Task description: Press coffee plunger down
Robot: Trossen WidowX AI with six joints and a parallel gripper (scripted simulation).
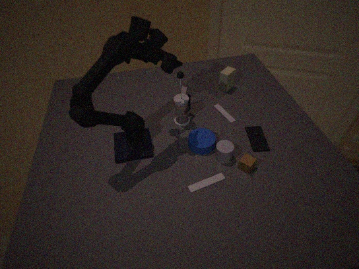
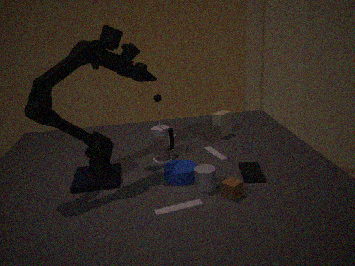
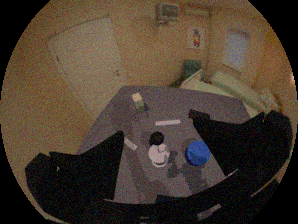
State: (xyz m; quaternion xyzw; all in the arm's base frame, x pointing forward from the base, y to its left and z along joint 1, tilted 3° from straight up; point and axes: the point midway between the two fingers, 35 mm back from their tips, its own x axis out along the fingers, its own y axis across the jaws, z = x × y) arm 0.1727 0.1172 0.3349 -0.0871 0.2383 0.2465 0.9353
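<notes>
The coffee press is 30 mm ahead of my gripper tip, 30 mm to the left of it and 210 mm below it. From my gripper tip the other things lie so: grey cylinder (170 mm ahead, 240 mm to the right, 310 mm below); then pale block (290 mm ahead, 260 mm to the left, 290 mm below); then blue round box (90 mm ahead, 160 mm to the right, 320 mm below).
</notes>
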